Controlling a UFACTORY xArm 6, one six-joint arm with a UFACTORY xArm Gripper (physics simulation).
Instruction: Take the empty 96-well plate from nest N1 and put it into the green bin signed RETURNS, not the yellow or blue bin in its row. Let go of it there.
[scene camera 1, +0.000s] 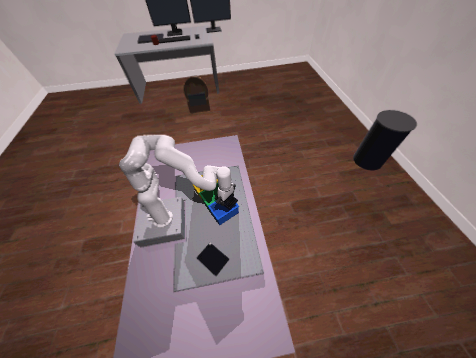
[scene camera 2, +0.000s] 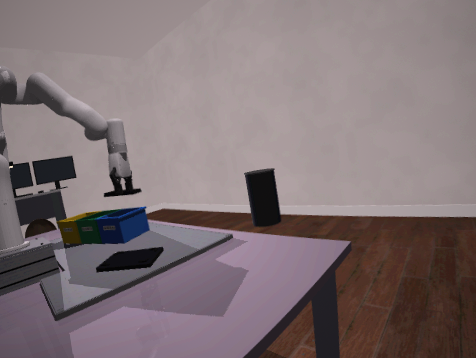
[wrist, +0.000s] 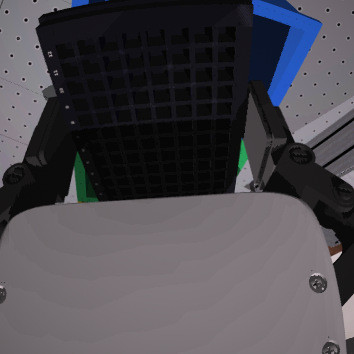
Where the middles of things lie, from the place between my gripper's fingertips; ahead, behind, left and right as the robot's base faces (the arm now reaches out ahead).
Now: the black 96-well plate (wrist: 155, 104) 10 mm behind my hand and 10 mm to the left of it. The rest, counted from my hand: black nest (scene camera 2: 129, 259): 110 mm behind, 310 mm to the right, 170 mm below.
